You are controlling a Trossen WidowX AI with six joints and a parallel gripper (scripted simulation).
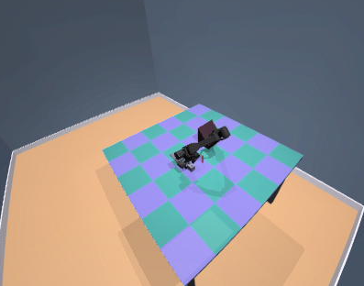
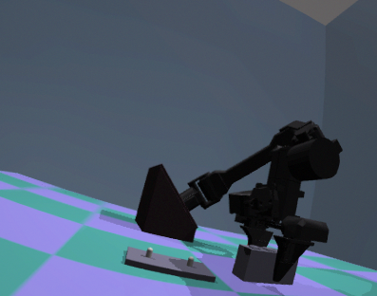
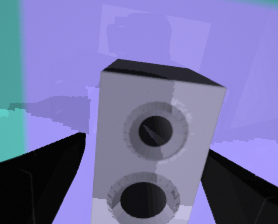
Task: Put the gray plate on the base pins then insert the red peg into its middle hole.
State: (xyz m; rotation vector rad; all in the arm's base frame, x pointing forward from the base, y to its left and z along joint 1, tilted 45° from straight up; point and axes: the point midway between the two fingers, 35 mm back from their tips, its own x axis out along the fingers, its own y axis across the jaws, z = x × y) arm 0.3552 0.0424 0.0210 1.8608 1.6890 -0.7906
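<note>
The base is 16 cm to the right of my gripper tip and 1 cm behind it. Round my gripper tip: red peg 11 cm behind, 4 cm to the left, 3 cm above; then gray plate 3 cm above.
</note>
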